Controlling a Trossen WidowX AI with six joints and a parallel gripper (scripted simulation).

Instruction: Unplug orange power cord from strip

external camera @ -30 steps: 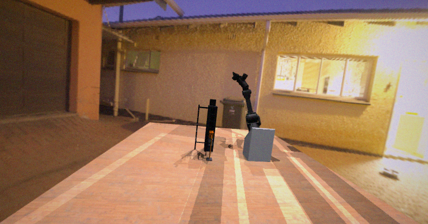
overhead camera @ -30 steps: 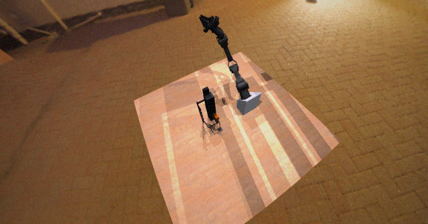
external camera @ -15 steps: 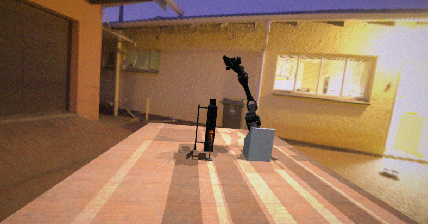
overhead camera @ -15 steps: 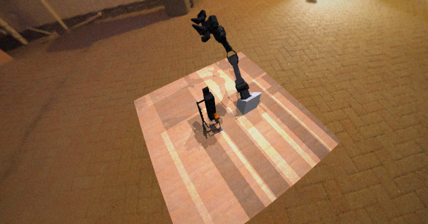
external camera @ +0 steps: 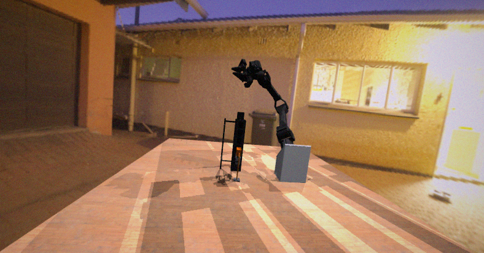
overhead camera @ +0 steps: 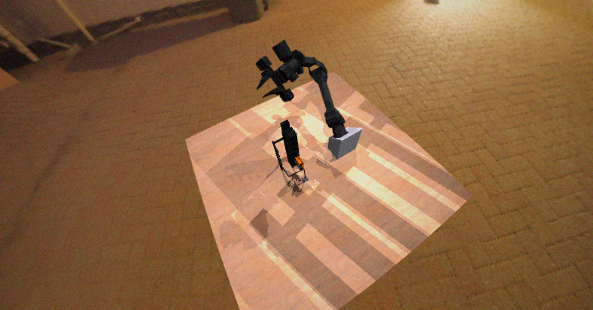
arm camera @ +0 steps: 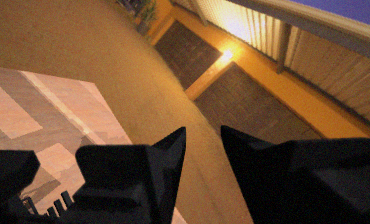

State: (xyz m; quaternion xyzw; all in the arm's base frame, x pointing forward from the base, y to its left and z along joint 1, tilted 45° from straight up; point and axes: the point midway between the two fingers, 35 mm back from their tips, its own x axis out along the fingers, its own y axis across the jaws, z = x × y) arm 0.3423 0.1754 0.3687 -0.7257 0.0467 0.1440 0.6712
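The orange plug lies 60 mm behind my gripper tip, 90 mm to the left of it and 420 mm below it.
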